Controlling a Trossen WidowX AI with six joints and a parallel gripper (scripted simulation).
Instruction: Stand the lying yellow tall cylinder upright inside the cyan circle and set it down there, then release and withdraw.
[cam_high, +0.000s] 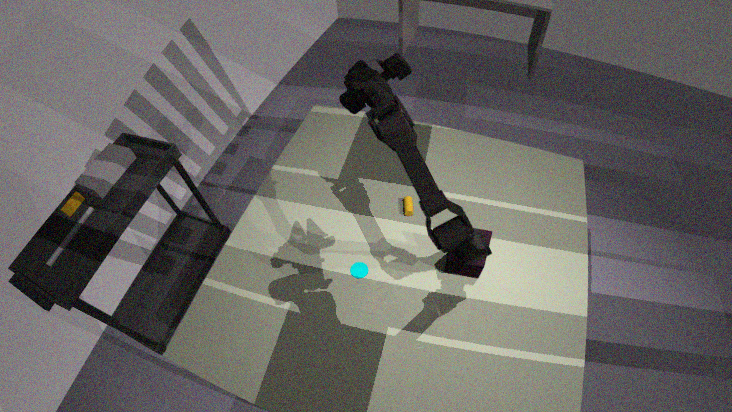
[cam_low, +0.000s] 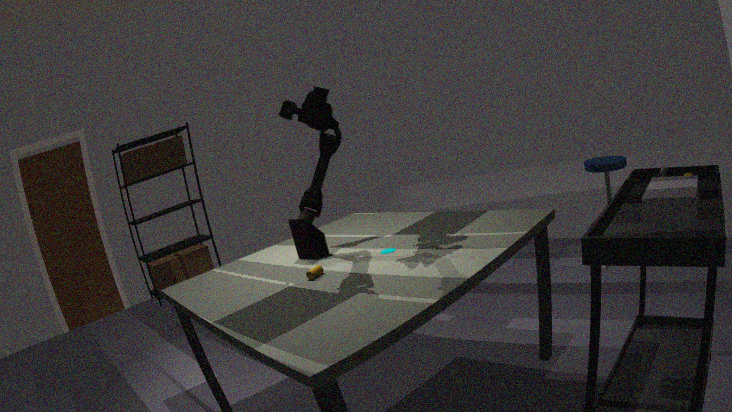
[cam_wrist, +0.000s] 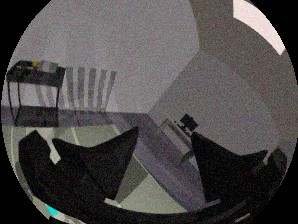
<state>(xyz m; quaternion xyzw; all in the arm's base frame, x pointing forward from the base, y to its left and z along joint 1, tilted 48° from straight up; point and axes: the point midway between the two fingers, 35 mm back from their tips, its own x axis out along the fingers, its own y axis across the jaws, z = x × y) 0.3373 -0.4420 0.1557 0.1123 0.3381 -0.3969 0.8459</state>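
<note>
Right now my gripper tip is 55 cm above the yellow tall cylinder, 13 cm past it and 2 cm to the right of it. From my gripper tip the other things lie so: cyan circle: 57 cm below, 30 cm to the left, 1 cm behind.
</note>
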